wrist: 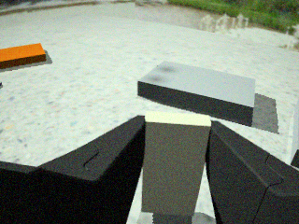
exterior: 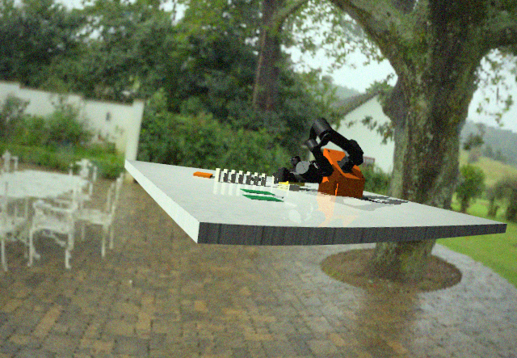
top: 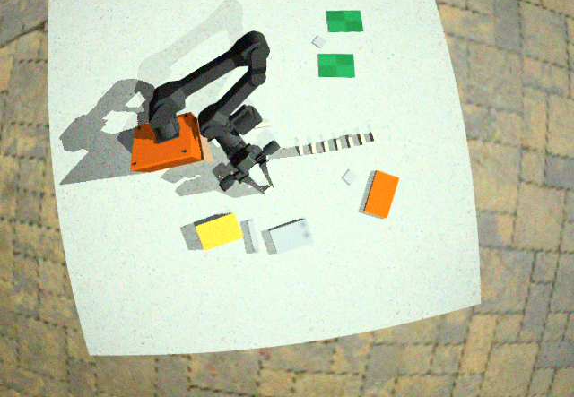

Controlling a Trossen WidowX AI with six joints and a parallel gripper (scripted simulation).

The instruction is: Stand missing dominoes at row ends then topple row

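Right now my gripper tip is 20 mm short of the grey block, 140 mm to the left of it and 40 mm above it. Also, from my gripper tip: yellow block: 170 mm behind, 70 mm to the right, 30 mm below; then orange block: 300 mm ahead, 100 mm to the right, 40 mm below; then grey bar: 80 mm behind, 110 mm to the right, 40 mm below.
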